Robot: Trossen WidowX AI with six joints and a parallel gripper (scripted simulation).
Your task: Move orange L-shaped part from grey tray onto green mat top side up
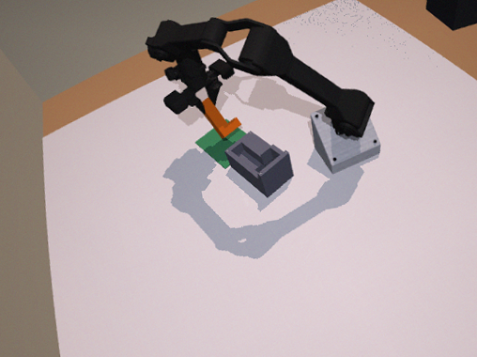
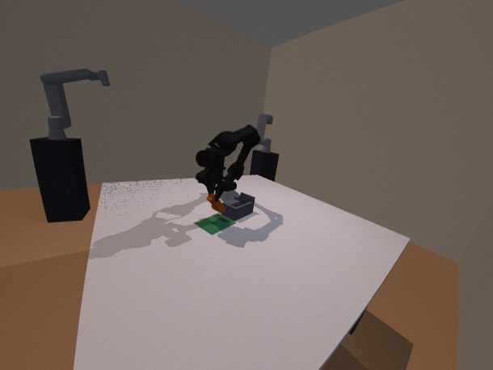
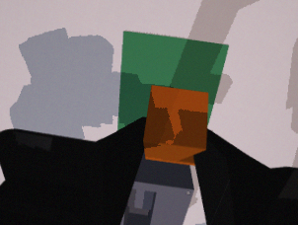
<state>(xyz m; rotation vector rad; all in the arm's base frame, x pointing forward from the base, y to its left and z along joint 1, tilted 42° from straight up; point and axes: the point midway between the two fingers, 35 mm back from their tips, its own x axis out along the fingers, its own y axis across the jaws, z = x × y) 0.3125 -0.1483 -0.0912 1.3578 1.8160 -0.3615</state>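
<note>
Right now the green mat is 1 cm behind my gripper tip, 2 cm to the left of it and 13 cm below it. The rest, counted from my gripper tip: orange L-shaped part: 3 cm behind, 2 cm to the left, 3 cm below.
</note>
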